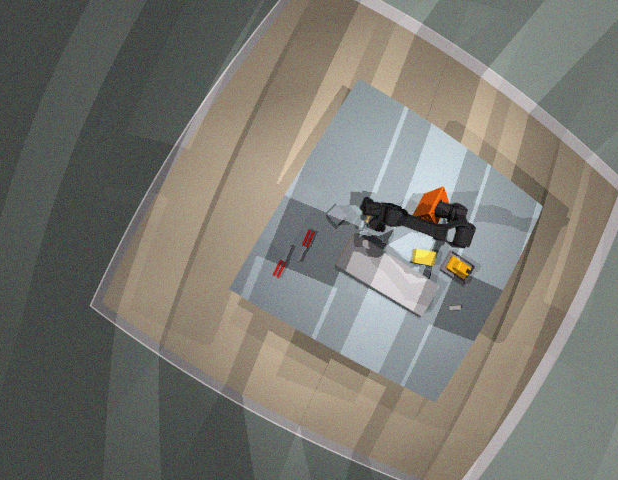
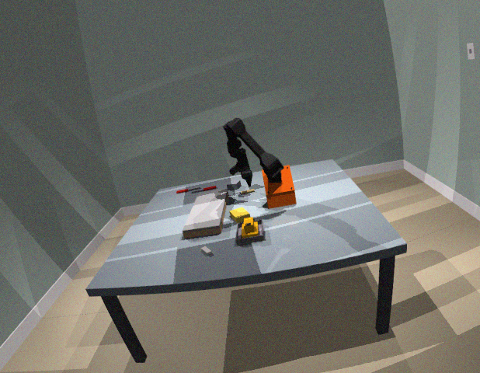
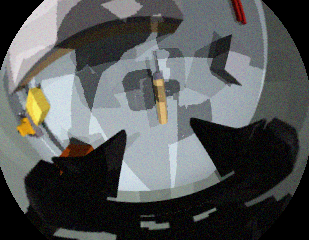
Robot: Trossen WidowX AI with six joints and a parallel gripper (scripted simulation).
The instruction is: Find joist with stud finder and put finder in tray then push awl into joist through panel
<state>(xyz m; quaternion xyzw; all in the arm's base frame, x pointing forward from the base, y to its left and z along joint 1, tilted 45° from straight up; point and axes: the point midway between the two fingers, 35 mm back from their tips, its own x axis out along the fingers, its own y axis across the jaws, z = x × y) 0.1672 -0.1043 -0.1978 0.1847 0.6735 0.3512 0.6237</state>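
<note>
The awl lies 50 mm ahead of my gripper tip and 50 mm below it. The rest, counted from my gripper tip: yellow block 20 mm ahead, 350 mm to the left, 40 mm below; then dark grey tray 40 mm behind, 540 mm to the left, 40 mm below; then grey block 120 mm ahead, 150 mm to the right, 40 mm below.
</note>
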